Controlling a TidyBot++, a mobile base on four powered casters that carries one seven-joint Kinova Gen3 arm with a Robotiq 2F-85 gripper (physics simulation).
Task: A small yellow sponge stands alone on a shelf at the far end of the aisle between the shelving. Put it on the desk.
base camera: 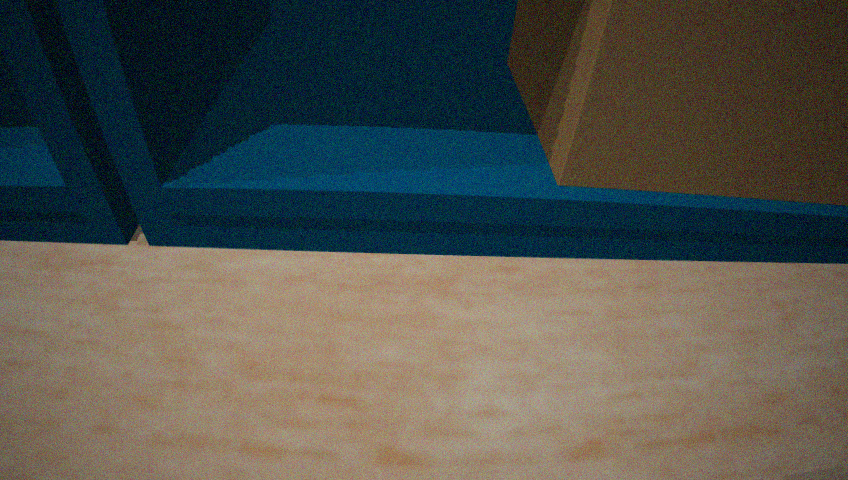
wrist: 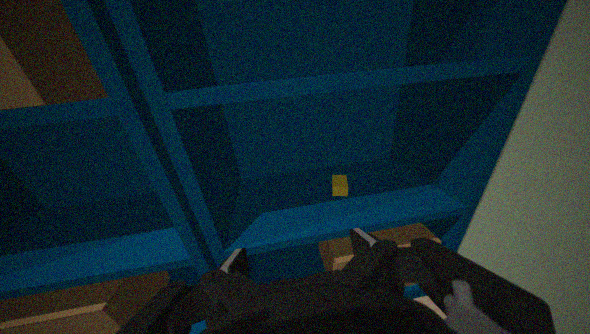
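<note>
A small yellow sponge stands alone on a blue shelf, in the wrist view right of centre, inside a bay of the shelving. My gripper is open, with its two fingertips wide apart at the bottom of the wrist view. The sponge is beyond the fingertips and apart from them, nearer in line with the right one. The sponge does not show in the base camera view, and the desk does not show in either view.
Brown boxes stand in the shelving's lower bays. A blue upright divides the bays. A horizontal shelf edge runs above the sponge. A pale wall is at the right. Wooden floor lies before the shelving.
</note>
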